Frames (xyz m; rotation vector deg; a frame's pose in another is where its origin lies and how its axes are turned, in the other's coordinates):
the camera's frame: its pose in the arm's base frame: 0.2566 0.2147 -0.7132 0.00 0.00 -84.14
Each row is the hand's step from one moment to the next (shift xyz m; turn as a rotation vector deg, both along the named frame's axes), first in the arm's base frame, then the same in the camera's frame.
Working: the arm's base frame: its pose in the camera's frame: 0.1874 -0.2772 0.7132 0.00 0.00 84.14

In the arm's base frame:
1: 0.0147 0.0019 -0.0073 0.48 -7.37 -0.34
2: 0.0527 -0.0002 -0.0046 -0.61 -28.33 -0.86
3: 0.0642 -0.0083 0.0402 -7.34 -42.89 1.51
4: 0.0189 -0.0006 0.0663 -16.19 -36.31 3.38
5: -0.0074 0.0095 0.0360 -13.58 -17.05 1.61
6: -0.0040 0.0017 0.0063 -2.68 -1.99 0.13
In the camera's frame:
1: -0.0004 0.0148 -0.0073 7.38 -0.27 -0.34
2: 0.0056 0.0524 -0.0046 28.12 -3.50 -0.86
3: 0.0148 0.0630 0.0402 41.92 -11.68 1.51
4: 0.0025 0.0187 0.0663 34.47 -19.81 3.38
5: -0.0102 -0.0064 0.0360 15.57 -15.25 1.61
6: -0.0021 -0.0038 0.0063 1.71 -2.87 0.13

